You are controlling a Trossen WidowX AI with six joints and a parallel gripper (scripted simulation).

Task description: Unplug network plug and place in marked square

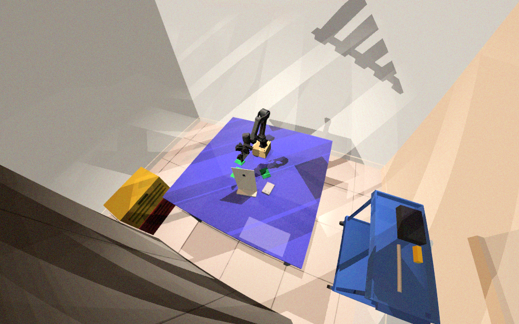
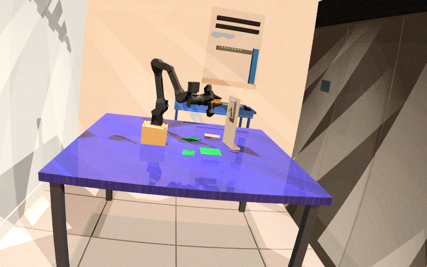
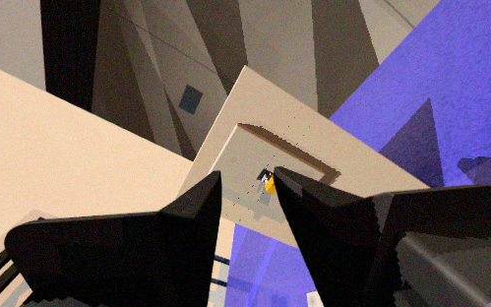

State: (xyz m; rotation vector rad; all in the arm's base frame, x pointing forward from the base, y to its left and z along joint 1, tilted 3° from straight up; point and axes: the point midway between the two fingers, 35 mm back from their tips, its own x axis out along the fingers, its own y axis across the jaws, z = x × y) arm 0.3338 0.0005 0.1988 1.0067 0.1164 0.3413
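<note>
Now: gripper tip 70 mm short of the orange network plug, 50 mm to the right of it and 50 mm above it. Also, from my gripper tip: tan panel 140 mm below, 90 mm ahead, 60 mm to the left.
</note>
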